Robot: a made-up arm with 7 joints. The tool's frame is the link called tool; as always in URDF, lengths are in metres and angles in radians. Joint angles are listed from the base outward.
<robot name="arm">
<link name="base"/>
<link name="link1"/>
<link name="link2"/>
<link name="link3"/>
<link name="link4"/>
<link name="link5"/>
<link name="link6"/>
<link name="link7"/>
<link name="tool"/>
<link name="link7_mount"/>
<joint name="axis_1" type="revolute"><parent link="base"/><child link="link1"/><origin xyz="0 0 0.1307" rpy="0 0 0"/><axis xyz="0 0 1"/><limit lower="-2.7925" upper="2.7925"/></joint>
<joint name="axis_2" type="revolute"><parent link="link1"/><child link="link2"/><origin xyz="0 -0.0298 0.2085" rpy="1.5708 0 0"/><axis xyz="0 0 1"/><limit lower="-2.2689" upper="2.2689"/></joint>
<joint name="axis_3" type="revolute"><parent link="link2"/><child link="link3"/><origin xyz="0 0.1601 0.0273" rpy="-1.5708 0 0"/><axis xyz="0 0 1"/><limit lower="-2.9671" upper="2.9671"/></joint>
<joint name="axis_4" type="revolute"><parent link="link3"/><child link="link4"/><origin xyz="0.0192 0.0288 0.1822" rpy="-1.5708 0 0"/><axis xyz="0 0 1"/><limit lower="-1.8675" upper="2.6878"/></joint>
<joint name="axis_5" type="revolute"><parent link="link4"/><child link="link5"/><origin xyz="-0.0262 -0.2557 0.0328" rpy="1.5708 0 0"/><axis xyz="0 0 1"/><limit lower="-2.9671" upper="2.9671"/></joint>
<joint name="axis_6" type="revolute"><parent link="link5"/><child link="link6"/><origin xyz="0 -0.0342 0.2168" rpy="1.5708 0 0"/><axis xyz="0 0 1"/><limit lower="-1.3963" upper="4.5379"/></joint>
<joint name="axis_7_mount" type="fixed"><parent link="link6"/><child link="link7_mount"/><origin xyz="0.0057 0.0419 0.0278" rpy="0 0 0"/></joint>
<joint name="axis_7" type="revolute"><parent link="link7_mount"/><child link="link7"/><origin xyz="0.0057 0.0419 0.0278" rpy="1.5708 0 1.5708"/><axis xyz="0 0 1"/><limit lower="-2.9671" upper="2.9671"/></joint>
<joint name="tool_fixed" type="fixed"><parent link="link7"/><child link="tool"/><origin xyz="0 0 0" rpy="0 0 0"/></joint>
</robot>
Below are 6 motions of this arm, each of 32 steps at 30 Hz.
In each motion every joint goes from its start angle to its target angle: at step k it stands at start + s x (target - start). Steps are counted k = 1, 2, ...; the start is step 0. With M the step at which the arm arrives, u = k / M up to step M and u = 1 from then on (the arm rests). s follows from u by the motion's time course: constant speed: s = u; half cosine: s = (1 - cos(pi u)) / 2; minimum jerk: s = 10 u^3 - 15 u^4 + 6 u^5.
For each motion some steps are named. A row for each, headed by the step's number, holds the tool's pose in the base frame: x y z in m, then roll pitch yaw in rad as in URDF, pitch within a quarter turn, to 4 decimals.
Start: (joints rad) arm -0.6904 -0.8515 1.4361 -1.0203 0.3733 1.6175 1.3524
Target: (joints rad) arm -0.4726 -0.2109 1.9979 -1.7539 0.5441 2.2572 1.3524
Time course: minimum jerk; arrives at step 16
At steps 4, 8, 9, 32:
4: -0.0195 -0.6148 0.6762 1.2195 0.6417 -0.6364
8: -0.0243 -0.5604 0.5946 1.8629 0.2776 -0.3062
9: -0.0128 -0.5421 0.5717 2.0216 0.1645 -0.2289
32: 0.0461 -0.4663 0.5137 2.4907 -0.2042 -0.0010

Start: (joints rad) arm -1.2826 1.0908 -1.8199 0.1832 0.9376 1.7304 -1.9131
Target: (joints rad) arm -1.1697 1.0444 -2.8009 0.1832 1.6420 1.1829 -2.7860
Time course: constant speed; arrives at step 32
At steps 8, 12, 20, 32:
8: -0.3725 0.6849 0.6297 0.0213 -1.1842 -1.1235
12: -0.3830 0.6869 0.6256 0.3743 -1.1301 -1.4455
20: -0.4008 0.6918 0.6180 0.7897 -0.9176 -1.8077
32: -0.4195 0.7009 0.6107 1.0262 -0.5070 -1.9853

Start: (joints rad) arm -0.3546 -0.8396 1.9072 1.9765 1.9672 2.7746 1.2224
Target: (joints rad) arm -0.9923 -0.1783 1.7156 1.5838 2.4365 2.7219 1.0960
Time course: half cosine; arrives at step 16
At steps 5, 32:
5: 0.1001 0.2669 0.5646 3.0146 0.4923 -2.7753
32: 0.2270 0.2794 0.6345 3.0238 0.6620 2.8402

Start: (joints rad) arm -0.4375 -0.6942 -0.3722 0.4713 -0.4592 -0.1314 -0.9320
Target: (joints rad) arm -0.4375 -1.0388 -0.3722 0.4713 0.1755 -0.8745 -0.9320
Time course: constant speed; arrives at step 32
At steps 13, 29, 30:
13: 0.6186 -0.4959 0.7201 2.9318 0.4305 0.1000
29: 0.6547 -0.5110 0.5263 -2.6782 0.5543 0.3672
30: 0.6559 -0.5105 0.5143 -2.6335 0.5575 0.3887

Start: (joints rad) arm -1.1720 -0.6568 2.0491 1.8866 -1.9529 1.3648 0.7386
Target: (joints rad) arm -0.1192 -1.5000 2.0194 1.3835 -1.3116 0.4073 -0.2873
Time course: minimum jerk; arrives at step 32
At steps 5, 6, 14, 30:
5: 0.2467 0.2573 0.7955 1.5845 -0.9443 2.3180
6: 0.2490 0.2534 0.8019 1.5763 -0.9540 2.3220
14: 0.3420 0.1944 0.8624 1.8104 -1.1338 2.1245
30: 0.5842 0.3361 0.6689 -3.1129 -0.9011 1.5552

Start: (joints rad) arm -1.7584 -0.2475 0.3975 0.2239 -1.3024 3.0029 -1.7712
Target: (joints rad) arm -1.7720 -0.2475 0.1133 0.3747 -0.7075 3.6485 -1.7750
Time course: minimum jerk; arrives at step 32
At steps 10, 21, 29, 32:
10: -0.0494 -0.1677 1.0663 -1.2934 0.2199 -1.0303
21: -0.1050 -0.2369 1.0353 -1.4901 0.1896 -0.7820
29: -0.1262 -0.2635 1.0219 -1.5611 0.1617 -0.6972
32: -0.1269 -0.2644 1.0214 -1.5635 0.1606 -0.6945

